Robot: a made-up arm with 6 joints.
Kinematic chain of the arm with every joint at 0, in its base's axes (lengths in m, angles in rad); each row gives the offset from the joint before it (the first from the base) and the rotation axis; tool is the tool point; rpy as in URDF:
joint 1: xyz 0 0 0.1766 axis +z
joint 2: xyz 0 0 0 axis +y
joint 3: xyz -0.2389 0 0.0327 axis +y
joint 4: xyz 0.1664 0 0.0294 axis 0.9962 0 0.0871
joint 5: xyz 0 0 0 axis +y
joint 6: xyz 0.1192 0 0.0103 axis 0.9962 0 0.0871
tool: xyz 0 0 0 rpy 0 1.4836 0
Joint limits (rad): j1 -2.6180..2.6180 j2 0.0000..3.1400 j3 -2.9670..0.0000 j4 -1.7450..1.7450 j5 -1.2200..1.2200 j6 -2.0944..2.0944
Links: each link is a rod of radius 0.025 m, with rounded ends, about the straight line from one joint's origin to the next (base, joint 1, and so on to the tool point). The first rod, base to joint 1, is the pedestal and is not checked.
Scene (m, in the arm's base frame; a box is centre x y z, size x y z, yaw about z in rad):
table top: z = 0
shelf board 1: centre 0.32 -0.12 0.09 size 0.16 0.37 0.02 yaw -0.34
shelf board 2: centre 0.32 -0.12 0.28 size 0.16 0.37 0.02 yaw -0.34
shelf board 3: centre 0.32 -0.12 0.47 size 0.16 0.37 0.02 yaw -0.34
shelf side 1: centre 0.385 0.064 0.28 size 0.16 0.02 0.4 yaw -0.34
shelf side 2: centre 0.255 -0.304 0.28 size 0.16 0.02 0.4 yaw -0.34
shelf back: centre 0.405 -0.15 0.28 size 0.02 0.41 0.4 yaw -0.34
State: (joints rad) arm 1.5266 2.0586 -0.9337 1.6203 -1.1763 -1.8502
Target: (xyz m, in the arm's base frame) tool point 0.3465 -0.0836 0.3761
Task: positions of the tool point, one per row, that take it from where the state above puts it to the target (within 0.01 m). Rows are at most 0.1 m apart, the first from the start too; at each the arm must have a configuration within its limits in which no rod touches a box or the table.
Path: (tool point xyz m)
1: 0.1773 0.2022 0.2478
2: 0.2096 0.1309 0.2983
3: 0.2109 0.0505 0.3418
4: 0.1799 -0.0246 0.3761
5: 0.2360 -0.0280 0.3925
6: 0.2940 -0.0473 0.3924
7: 0.3465 -0.0836 0.3761

